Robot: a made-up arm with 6 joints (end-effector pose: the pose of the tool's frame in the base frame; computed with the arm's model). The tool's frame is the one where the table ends.
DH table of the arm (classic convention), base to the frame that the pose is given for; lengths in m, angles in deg. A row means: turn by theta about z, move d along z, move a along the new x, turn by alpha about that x. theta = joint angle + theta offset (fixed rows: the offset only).
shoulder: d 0.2; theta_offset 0; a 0; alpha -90
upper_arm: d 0; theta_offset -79.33; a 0.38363; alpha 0
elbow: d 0; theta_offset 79.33; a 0.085; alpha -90
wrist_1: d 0.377; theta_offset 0; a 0; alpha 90
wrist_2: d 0; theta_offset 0; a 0.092; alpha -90
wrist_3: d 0.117; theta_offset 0; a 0; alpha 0
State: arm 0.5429 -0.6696 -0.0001 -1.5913 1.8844 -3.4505
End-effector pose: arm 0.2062 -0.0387 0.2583 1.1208 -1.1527 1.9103
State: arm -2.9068 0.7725 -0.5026 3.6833 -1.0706 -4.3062
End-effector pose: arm -0.1582 -0.1157 0.0917 -0.7238 1.7900 -0.8789
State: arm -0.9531 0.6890 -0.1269 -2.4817 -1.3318 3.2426
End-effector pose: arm 0.1301 -0.0398 0.1908 -0.8156 1.3423 1.6206
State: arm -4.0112 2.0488 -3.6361 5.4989 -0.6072 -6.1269
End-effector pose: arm -0.5410 0.4849 0.1562 0.1932 -1.1830 -1.0120
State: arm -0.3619 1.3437 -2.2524 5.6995 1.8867 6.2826
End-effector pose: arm 0.6288 -0.3204 -0.0725 2.3528 -0.2887 -1.3815
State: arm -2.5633 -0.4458 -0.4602 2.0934 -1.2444 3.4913
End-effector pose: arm -0.2075 0.0098 0.3806 1.0063 -2.4744 -1.3836
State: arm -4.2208 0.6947 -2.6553 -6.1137 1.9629 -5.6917
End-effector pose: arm -0.3533 0.6086 0.5507 -2.2281 -2.1510 0.2368
